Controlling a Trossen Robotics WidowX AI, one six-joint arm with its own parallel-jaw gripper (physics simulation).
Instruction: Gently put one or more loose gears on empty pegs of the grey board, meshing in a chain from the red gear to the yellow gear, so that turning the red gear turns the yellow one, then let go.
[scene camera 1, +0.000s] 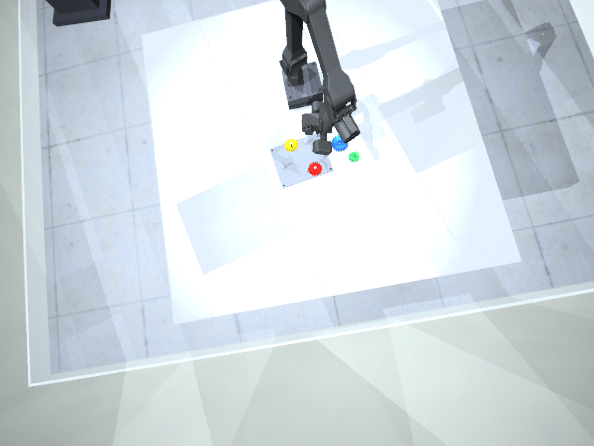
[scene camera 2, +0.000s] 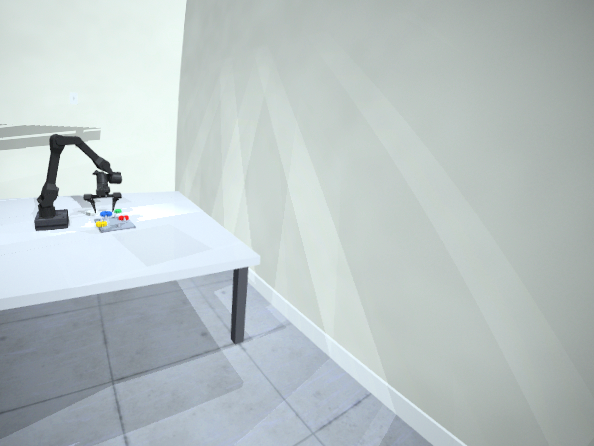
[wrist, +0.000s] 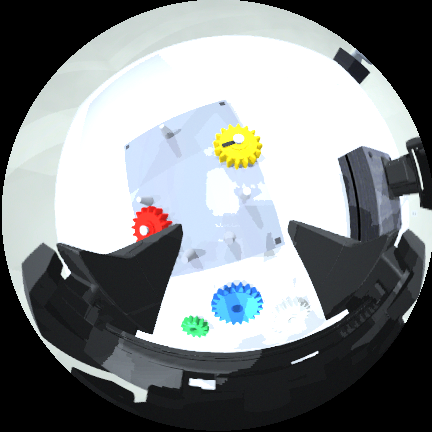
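The grey board bears the red gear and the yellow gear, apart from each other. Several empty pegs stand on it in the wrist view. The loose blue gear, green gear and a white gear lie off the board. My gripper is open and empty, above the board's edge. Its finger partly hides the red gear in the wrist view.
The arm's dark base stands on the white table, beyond the yellow gear's side of the board. A dark object shows at the top left of the first scene view.
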